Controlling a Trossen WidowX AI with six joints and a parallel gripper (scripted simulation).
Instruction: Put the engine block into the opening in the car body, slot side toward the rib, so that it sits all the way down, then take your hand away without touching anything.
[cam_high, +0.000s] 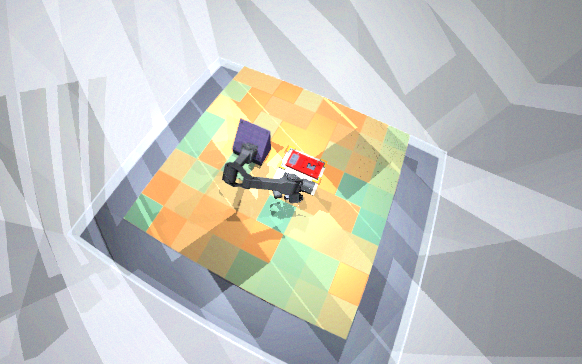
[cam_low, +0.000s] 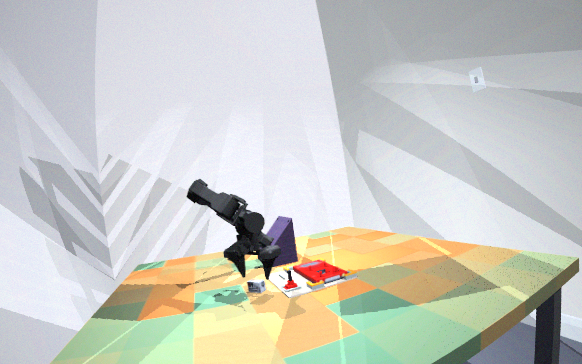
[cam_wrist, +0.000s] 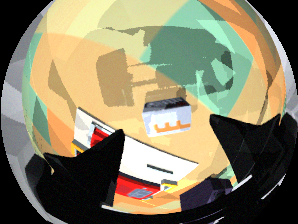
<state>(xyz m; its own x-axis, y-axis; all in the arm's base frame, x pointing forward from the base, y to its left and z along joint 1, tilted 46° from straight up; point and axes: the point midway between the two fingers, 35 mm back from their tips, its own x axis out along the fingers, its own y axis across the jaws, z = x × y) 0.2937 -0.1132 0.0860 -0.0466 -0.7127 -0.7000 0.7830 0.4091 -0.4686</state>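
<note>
The grey engine block lies 3 cm below my gripper tip.
</note>
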